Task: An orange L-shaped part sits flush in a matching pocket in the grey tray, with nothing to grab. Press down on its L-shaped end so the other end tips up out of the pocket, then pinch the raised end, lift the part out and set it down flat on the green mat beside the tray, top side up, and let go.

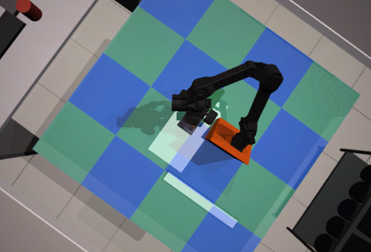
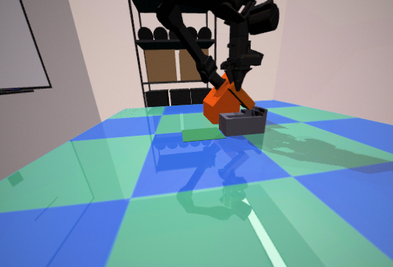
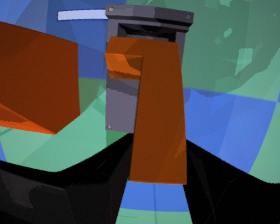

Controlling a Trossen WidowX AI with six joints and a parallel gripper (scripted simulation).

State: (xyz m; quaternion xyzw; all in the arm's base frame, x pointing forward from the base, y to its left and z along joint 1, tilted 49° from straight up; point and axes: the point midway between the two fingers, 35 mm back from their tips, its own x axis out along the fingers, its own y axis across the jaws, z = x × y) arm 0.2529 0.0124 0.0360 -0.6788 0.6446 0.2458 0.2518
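My gripper tip is 10 mm past the green mat, 120 mm to the left of it and 170 mm above it. Round my gripper tip: orange L-shaped part 20 mm behind, 30 mm to the left, 30 mm below.
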